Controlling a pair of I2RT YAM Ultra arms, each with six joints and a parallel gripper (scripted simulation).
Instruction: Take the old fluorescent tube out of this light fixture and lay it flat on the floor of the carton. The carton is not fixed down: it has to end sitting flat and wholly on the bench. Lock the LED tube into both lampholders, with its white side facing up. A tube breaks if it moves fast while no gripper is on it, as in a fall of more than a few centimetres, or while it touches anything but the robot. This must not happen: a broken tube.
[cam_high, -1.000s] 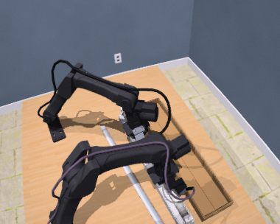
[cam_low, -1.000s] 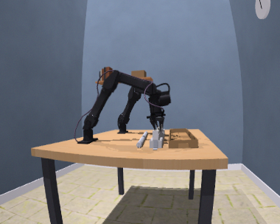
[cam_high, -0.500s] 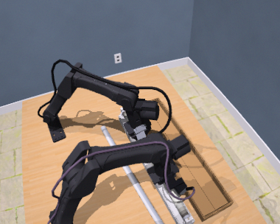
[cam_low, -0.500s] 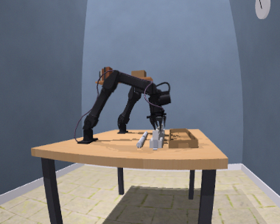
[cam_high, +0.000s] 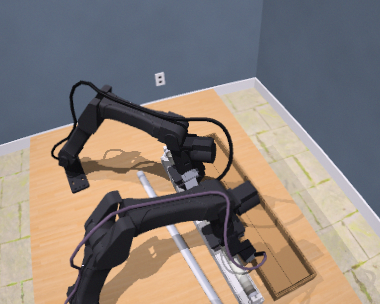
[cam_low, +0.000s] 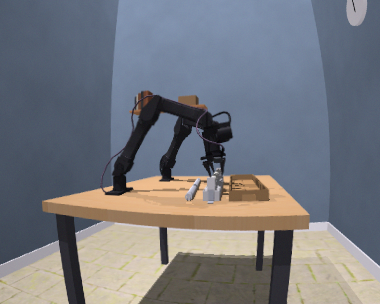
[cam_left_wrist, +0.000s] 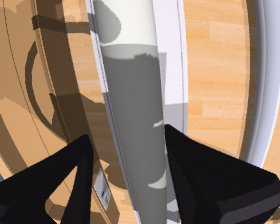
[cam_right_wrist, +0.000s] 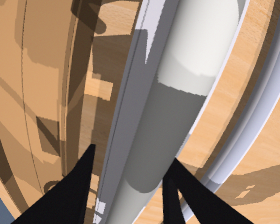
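Now: right hand 3 cm past the old fluorescent tube, 12 cm to the right of it and 1 cm above it. From my right hand the other things lie so: light fixture 3 cm behind, 12 cm to the left, 2 cm below; LED tube 13 cm behind, 10 cm to the left, 6 cm below; lampholder 2 cm ahead, 18 cm to the right, 1 cm below.
My left hand is 120 mm to the left of the old fluorescent tube, 10 mm short of it and 10 mm above it. From my left hand the other things lie so: light fixture: 120 mm to the right, 20 mm below, 10 mm ahead; then LED tube: 130 mm to the right, 90 mm behind, 60 mm below; then brown carton: 140 mm ahead, 90 mm to the right, 50 mm below.
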